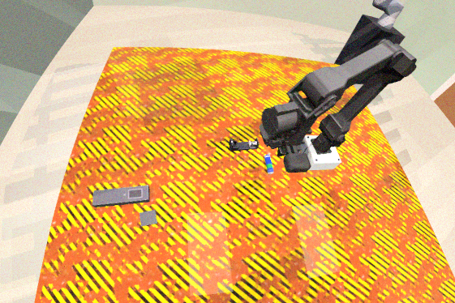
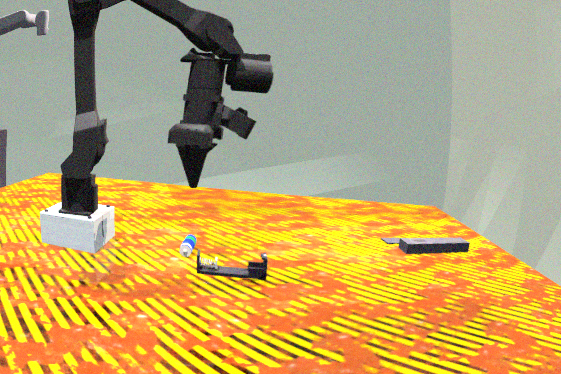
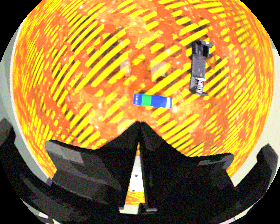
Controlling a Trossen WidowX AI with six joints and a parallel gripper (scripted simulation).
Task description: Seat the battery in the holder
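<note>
My gripper tip is now 9 cm above the battery and 2 cm to the left of it. From my gripper tip the other things lie so: dark square plate (39 cm ahead, 10 cm to the left, 10 cm below).
</note>
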